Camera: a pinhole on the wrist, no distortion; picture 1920 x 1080 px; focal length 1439.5 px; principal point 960.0 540.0 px. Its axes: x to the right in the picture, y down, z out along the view. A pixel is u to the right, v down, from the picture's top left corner.
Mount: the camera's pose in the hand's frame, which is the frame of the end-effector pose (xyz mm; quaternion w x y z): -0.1 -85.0 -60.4 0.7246 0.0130 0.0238 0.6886
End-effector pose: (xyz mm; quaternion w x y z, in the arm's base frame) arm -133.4 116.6 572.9 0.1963 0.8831 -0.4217 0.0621
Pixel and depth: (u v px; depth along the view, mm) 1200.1 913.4 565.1
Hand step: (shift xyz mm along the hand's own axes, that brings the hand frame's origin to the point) -111.9 24.5 509.9
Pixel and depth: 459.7 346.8 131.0
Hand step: 22.0 -129.5 70.3
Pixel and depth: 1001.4 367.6 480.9
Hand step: 83.2 -67.4 416.6
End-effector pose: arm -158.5 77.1 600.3 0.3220 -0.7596 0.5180 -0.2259
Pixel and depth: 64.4 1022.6 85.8
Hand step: -27.0 -135.6 27.6
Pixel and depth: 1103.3 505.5 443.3
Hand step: 36.0 -35.3 381.0
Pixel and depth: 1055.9 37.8 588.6
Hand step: 237.5 -48.2 516.1
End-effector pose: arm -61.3 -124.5 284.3 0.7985 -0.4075 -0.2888 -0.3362
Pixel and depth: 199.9 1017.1 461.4
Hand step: -140.7 -314.0 412.3
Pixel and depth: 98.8 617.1 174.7
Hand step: -5.6 -186.5 116.3
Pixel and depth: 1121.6 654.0 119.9
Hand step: -2.6 -69.4 59.6
